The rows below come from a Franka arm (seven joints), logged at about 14 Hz.
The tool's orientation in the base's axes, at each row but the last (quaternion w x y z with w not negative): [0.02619, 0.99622, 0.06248, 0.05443]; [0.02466, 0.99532, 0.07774, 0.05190]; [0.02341, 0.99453, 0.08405, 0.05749]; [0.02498, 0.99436, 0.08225, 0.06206]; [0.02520, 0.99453, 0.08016, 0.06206]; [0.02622, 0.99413, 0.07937, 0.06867]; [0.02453, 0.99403, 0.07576, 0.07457]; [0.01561, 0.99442, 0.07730, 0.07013]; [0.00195, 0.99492, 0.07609, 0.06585]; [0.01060, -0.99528, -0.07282, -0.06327]
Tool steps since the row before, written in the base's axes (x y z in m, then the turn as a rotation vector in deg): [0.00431, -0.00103, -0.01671, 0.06, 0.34, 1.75]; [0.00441, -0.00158, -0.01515, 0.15, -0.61, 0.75]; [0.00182, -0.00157, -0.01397, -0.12, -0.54, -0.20]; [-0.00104, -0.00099, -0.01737, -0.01, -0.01, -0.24]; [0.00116, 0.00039, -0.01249, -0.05, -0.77, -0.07]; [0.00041, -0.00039, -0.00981, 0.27, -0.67, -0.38]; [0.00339, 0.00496, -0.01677, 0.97, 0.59, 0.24]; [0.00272, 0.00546, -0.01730, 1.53, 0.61, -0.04]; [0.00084, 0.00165, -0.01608, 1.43, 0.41, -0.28]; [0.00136, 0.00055, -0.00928, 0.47, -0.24, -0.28]
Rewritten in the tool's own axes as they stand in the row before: [0.00236, 0.00056, 0.01712, 0.29, -0.23, -1.75]; [0.00258, 0.00136, 0.01559, 0.13, 0.67, -0.70]; [-0.00003, 0.00106, 0.01414, -0.23, 0.50, 0.20]; [-0.00326, -0.00023, 0.01712, -0.04, -0.01, 0.24]; [-0.00029, -0.00095, 0.01251, -0.18, 0.75, 0.09]; [-0.00096, -0.00017, 0.00978, 0.11, 0.68, 0.44]; [0.00165, -0.00541, 0.01689, 1.07, -0.43, -0.11]; [0.00114, -0.00570, 0.01740, 1.59, -0.37, 0.24]; [-0.00103, -0.00173, 0.01606, 1.43, -0.19, 0.47]; [0.00023, -0.00023, 0.00939, 0.39, 0.31, 0.33]
